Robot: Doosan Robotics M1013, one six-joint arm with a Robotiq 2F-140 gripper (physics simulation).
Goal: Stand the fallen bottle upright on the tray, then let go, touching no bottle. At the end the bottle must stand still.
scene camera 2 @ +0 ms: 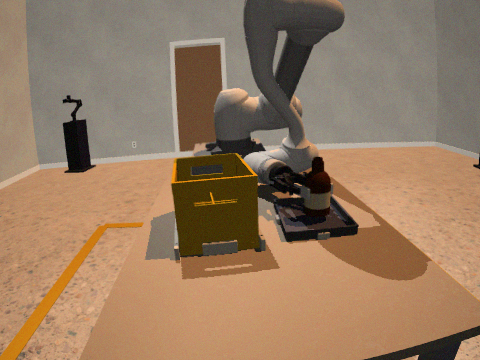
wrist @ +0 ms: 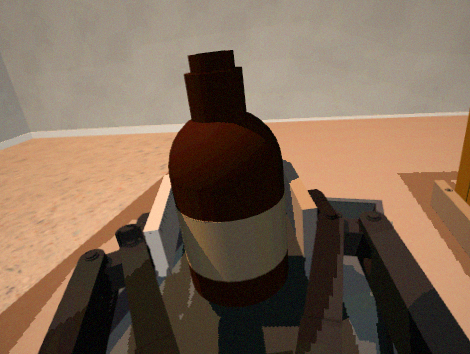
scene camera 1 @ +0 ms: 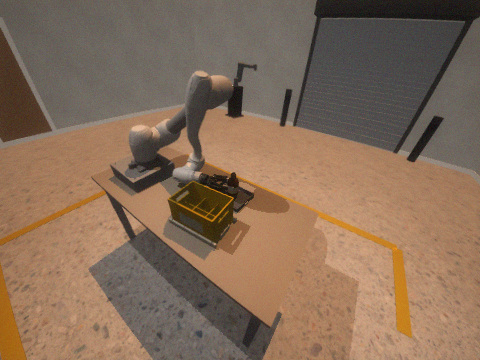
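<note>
The brown bottle with a cream label is upright in scene camera 2, neck up, over the dark tray. Its base is at the tray floor; whether it touches or hangs slightly above cannot be told. In the wrist view the bottle leans slightly left in the picture. My gripper comes in low from the arm's side and is shut on the bottle, with one pale pad on each side at label height. The far side of the bottle is hidden in the wrist view.
A yellow crate with dividers stands beside the tray in a low grey holder. The crate is taller than the tray walls. The table carries both; its long edge lies beyond the tray.
</note>
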